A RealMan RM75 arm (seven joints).
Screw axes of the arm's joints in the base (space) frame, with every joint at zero. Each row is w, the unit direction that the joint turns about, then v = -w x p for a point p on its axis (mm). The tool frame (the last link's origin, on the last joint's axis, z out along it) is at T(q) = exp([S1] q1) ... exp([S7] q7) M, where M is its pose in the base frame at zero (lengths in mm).
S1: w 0 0 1 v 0 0 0
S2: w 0 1 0 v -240.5 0 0
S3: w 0 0 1 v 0 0 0
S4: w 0 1 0 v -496.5 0 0
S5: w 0 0 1 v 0 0 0
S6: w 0 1 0 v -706.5 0 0
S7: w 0 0 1 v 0 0 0
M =
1 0 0 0
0 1 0 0
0 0 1 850.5
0 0 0 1
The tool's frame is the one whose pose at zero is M.
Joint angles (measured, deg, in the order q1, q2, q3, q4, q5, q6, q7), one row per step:
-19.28 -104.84 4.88 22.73 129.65 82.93 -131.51
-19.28 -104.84 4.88 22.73 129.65 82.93 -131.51
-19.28 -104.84 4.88 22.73 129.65 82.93 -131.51
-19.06 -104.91 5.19 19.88 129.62 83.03 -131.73
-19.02 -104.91 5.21 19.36 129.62 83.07 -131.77
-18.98 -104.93 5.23 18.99 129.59 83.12 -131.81
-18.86 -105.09 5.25 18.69 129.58 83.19 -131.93
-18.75 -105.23 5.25 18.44 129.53 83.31 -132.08
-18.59 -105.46 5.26 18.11 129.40 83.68 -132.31
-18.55 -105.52 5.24 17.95 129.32 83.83 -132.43
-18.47 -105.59 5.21 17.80 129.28 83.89 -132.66
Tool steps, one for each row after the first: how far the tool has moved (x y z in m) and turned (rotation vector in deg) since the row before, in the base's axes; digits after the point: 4 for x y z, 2 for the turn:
0.0000 0.0000 0.0000 0.00 0.00 0.00
0.0000 0.0000 0.0000 0.00 0.00 0.00
0.0022 -0.0039 -0.0129 -1.32 -2.86 0.46
0.0005 -0.0007 -0.0022 -0.21 -0.53 0.08
0.0004 -0.0006 -0.0017 -0.14 -0.43 0.06
0.0004 -0.0013 -0.0026 -0.20 -0.56 0.17
0.0005 -0.0011 -0.0021 -0.13 -0.57 0.15
0.0013 -0.0017 -0.0031 -0.20 -0.97 0.08
0.0006 -0.0004 -0.0010 -0.03 -0.42 0.03
0.0002 -0.0007 -0.0011 -0.05 -0.43 0.22

